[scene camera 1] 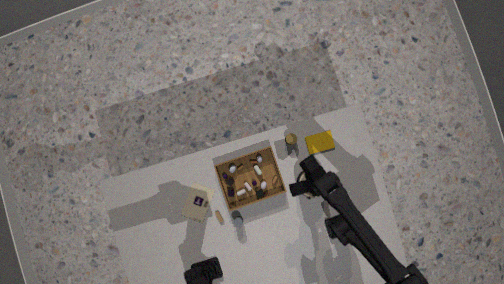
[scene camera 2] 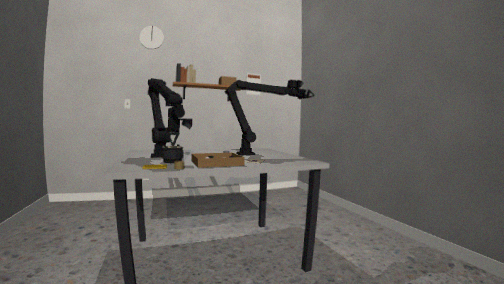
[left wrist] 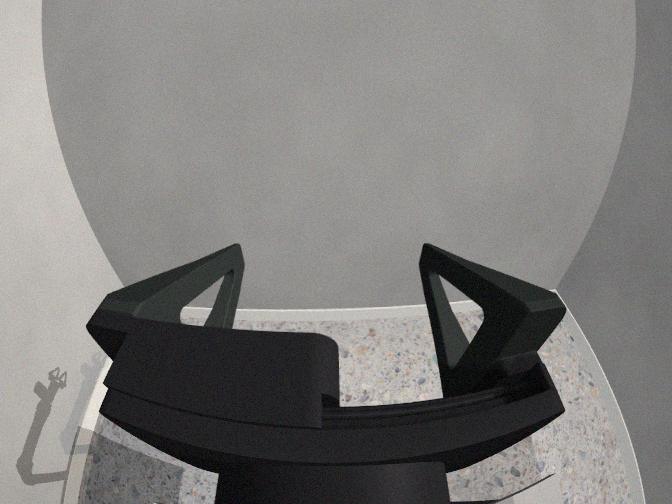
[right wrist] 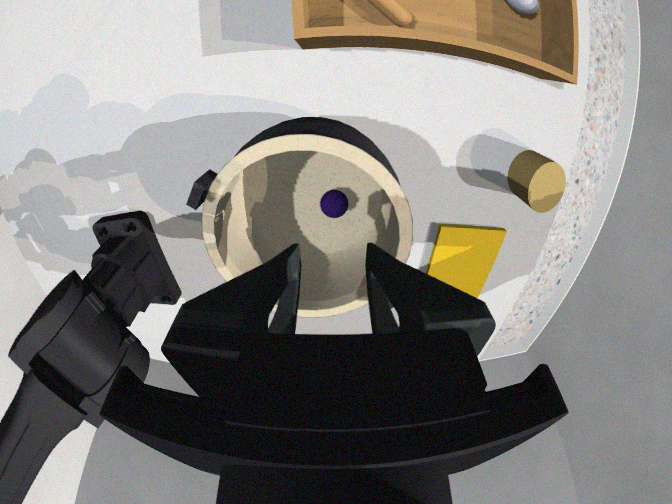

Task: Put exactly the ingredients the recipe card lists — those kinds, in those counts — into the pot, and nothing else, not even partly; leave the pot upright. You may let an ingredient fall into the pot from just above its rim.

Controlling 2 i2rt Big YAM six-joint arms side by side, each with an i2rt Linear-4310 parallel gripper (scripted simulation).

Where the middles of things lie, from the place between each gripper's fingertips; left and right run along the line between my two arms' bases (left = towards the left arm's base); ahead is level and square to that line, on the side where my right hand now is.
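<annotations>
My right gripper is 90 mm above the wooden crate [scene camera 1: 268,166], 230 mm to the right of it and 80 mm short of it. Counted from my right hand: dark pot [right wrist: 273,203], 50 mm below, 30 mm behind, 10 mm to the right; yellow block [right wrist: 462,256], 100 mm below, 130 mm ahead, 100 mm to the right; brass cylinder [right wrist: 538,181], 90 mm below, 180 mm ahead, 20 mm to the left. Going by its middle, the brass cylinder is nearer to my right gripper than to my left hand.
Recipe card [scene camera 1: 199,198] 470 mm below my left hand, 240 mm ahead of it and 600 mm to the right of it. From the same left hand: dark pot, 430 mm below, 180 mm ahead, 1100 mm to the right; wooden crate, 460 mm below, 290 mm ahead, 860 mm to the right; brass cylinder, 460 mm below, 390 mm ahead, 1070 mm to the right.
</annotations>
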